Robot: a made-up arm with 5 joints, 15 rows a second.
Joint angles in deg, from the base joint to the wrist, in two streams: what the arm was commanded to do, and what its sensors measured. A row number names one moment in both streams.
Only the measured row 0 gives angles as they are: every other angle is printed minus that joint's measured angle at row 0.
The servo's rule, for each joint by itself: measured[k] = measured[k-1] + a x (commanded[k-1-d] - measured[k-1]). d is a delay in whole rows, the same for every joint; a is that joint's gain. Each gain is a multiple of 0.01, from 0.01 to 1. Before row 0 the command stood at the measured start. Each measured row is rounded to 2 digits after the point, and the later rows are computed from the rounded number. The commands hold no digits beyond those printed.
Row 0, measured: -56.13, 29.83, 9.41, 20.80, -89.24
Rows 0 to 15, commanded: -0.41, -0.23, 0.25, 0.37, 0.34; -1.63, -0.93, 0.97, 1.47, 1.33; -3.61, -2.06, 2.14, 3.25, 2.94; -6.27, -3.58, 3.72, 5.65, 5.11; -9.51, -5.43, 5.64, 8.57, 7.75; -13.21, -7.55, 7.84, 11.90, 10.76; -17.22, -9.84, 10.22, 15.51, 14.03; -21.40, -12.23, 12.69, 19.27, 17.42; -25.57, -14.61, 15.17, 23.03, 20.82; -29.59, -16.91, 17.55, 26.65, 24.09; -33.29, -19.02, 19.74, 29.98, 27.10; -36.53, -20.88, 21.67, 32.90, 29.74; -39.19, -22.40, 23.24, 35.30, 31.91; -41.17, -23.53, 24.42, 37.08, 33.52; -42.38, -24.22, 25.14, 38.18, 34.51; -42.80, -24.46, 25.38, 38.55, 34.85
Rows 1 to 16, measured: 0.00, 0.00, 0.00, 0.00, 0.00; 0.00, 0.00, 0.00, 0.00, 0.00; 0.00, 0.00, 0.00, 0.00, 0.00; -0.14, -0.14, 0.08, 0.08, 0.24; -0.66, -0.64, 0.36, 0.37, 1.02; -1.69, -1.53, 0.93, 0.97, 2.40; -3.29, -2.82, 1.82, 1.95, 4.35; -5.47, -4.46, 3.04, 3.34, 6.80; -8.18, -6.41, 4.58, 5.14, 9.65; -11.34, -8.57, 6.38, 7.32, 12.80; -14.86, -10.88, 8.40, 9.83, 16.13; -18.61, -13.23, 10.57, 12.60, 19.51; -22.45, -15.55, 12.80, 15.55, 22.81; -26.24, -17.74, 15.02, 18.58, 25.90; -29.84, -19.72, 17.15, 21.59, 28.66; -33.11, -21.41, 19.10, 24.47, 31.00
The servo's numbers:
d 3
a 0.35 0.63 0.32 0.21 0.72

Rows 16 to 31, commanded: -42.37, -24.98, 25.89, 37.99, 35.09; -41.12, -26.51, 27.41, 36.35, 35.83; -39.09, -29.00, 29.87, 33.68, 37.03; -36.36, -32.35, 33.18, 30.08, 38.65; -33.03, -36.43, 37.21, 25.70, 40.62; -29.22, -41.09, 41.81, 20.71, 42.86; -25.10, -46.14, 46.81, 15.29, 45.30; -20.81, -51.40, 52.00, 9.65, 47.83; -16.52, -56.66, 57.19, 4.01, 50.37; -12.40, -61.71, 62.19, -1.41, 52.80; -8.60, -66.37, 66.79, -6.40, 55.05; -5.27, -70.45, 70.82, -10.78, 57.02; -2.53, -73.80, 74.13, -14.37, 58.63; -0.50, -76.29, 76.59, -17.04, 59.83; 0.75, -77.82, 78.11, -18.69, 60.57; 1.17, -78.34, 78.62, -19.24, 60.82
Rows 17 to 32, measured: -35.93, -22.75, 20.80, 27.12, 32.81; -38.19, -23.68, 22.19, 29.44, 34.03; -39.80, -24.17, 23.21, 31.35, 34.62; -40.70, -24.68, 24.07, 32.74, 34.96; -40.85, -25.83, 25.14, 33.50, 35.59; -40.23, -27.83, 26.65, 33.54, 36.63; -38.88, -30.68, 28.74, 32.81, 38.08; -36.83, -34.30, 31.45, 31.32, 39.91; -34.17, -38.58, 34.77, 29.09, 42.03; -31.00, -43.34, 38.62, 26.19, 44.38; -27.43, -48.42, 42.90, 22.72, 46.86; -23.61, -53.61, 47.47, 18.79, 49.39; -19.69, -58.71, 52.18, 14.55, 51.85; -15.81, -63.54, 56.86, 10.15, 54.15; -12.12, -67.89, 61.33, 5.75, 56.22; -8.76, -71.61, 65.43, 1.52, 57.96
